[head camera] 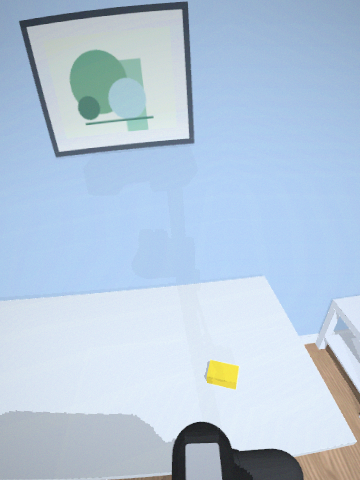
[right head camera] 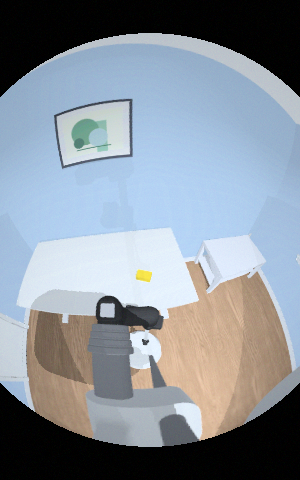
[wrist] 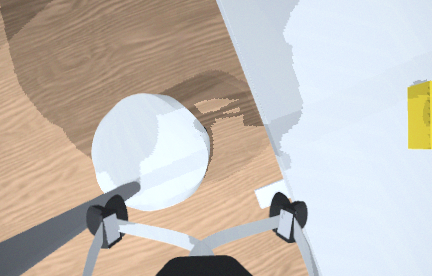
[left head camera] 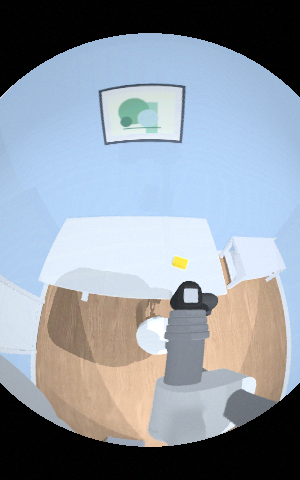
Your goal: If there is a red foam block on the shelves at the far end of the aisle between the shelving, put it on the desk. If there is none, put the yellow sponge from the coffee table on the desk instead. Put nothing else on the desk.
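Pixels of known places: gripper, fingertip midpoint: [wrist: 199,210]; robot's base at its link origin: [right head camera: 140,348] [wrist: 157,151] [left head camera: 156,334].
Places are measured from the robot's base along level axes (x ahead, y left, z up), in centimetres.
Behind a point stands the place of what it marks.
A yellow block, the sponge by its look, [head camera: 222,375] {x 52.6, y -8.6, z 73.7 cm} [left head camera: 180,262] {x 52.9, y -9.2, z 73.7 cm} [right head camera: 144,275] {x 52.9, y -9.7, z 73.7 cm} [wrist: 420,117] {x 51.1, y -8.3, z 71.8 cm} lies flat on a large white table, apparently the desk, [head camera: 100,350] {x 66.9, y 38.2, z 69.2 cm} [left head camera: 125,240] {x 71.5, y 34.2, z 69.2 cm} [right head camera: 90,265] {x 65.7, y 33.2, z 69.2 cm} [wrist: 350,200] {x 37.9, y -17.7, z 69.2 cm} against the blue wall. It lies towards the table's right end and is cut off by the right edge of the wrist view. My gripper [wrist: 199,210] {x 16.5, y -8.8, z 84.5 cm} [right head camera: 145,342] is open, its fingers wide apart with nothing between them. It hangs at the table's front edge, apart from the block. No red foam block and no shelves show.
A round white seat or stool [wrist: 150,150] {x 0.9, y 0.4, z 18.7 cm} [left head camera: 150,335] {x -0.5, y 6.3, z 18.7 cm} [right head camera: 141,359] {x -10.1, y -1.3, z 18.7 cm} stands on the wood floor in front of the table, below the gripper. A smaller white table [left head camera: 255,255] {x 83.1, y -117.9, z 42.2 cm} [right head camera: 230,255] {x 83.0, y -117.7, z 42.2 cm} stands to the right. A framed picture [head camera: 100,80] {x 105.1, y 27.0, z 162.3 cm} hangs on the wall.
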